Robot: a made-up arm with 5 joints.
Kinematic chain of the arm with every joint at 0, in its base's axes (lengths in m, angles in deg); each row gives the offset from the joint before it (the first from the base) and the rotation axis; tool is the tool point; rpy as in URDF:
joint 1: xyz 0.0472 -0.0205 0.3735 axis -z
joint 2: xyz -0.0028 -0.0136 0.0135 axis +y
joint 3: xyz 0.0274 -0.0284 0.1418 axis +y
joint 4: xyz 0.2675 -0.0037 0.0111 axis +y
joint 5: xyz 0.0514 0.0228 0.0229 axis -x
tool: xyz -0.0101 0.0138 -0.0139 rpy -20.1 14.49 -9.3
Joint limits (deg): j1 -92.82..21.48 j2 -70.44..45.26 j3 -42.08..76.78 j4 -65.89..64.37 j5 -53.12..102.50
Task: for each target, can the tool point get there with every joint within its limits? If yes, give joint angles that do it. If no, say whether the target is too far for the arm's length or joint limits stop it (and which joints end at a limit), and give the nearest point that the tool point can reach.
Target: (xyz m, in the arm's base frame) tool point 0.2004 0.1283 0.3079
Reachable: yes | joints -51.45 -8.19 61.28 -24.96 57.23
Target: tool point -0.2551 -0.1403 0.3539
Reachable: no: joint limits stop it (at a limit: joint 2, joint 3, joint 4) | nearest point -0.0174 -0.0461 0.2278 | short by 0.285 m
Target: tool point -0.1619 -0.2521 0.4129
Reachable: no: joint limits stop it (at a limit: joint 2, joint 3, joint 4, joint 5) | nearest point -0.1418 -0.2298 0.6787 | short by 0.267 m
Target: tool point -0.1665 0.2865 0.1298
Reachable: no: joint limits stop it (at a limit: joint 1, joint 2, joint 5) | nearest point 0.0370 0.2577 0.1952 | short by 0.216 m
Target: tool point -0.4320 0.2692 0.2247
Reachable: no: too far | nearest point 0.0351 0.2922 0.2247 | short by 0.468 m
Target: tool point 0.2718 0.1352 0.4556
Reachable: yes | joints -35.44 -21.87 35.06 43.87 -41.16
